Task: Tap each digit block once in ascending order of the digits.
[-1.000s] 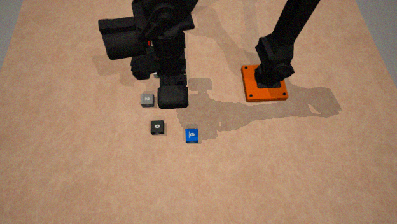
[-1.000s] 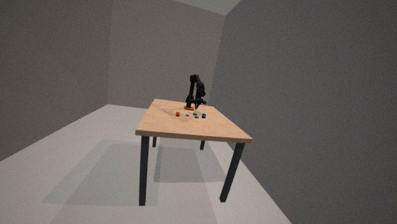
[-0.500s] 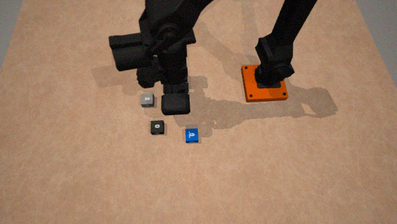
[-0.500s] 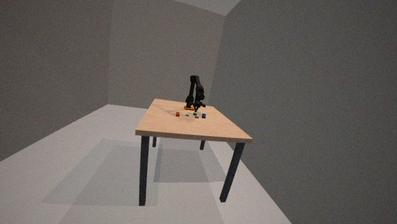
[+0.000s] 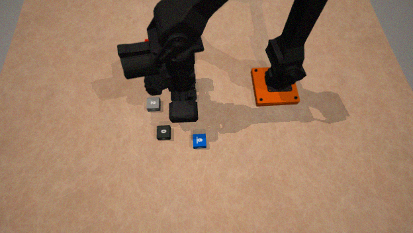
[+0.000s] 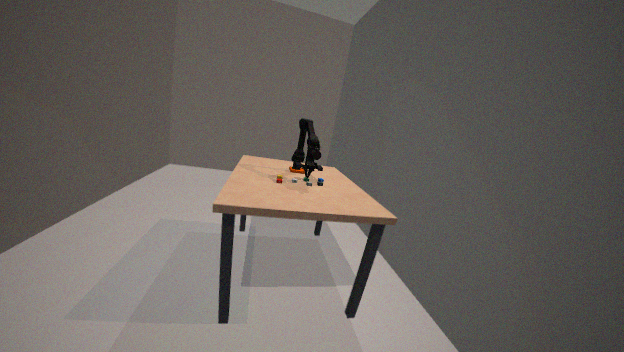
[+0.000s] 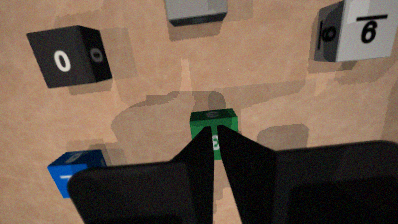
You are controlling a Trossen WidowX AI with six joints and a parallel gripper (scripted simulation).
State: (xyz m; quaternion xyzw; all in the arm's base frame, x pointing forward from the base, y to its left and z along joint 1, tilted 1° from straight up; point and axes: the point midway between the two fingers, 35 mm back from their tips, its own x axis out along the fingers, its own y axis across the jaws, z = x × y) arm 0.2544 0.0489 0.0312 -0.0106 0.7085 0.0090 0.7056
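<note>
Right now the green block is 10 mm below my gripper tip and 10 mm behind it. Also, from my gripper tip: grey block 90 mm ahead, 10 mm to the left, 10 mm below; then black block 90 mm to the left, 60 mm ahead, 10 mm below; then white block 90 mm to the right, 60 mm ahead, 10 mm below.
</note>
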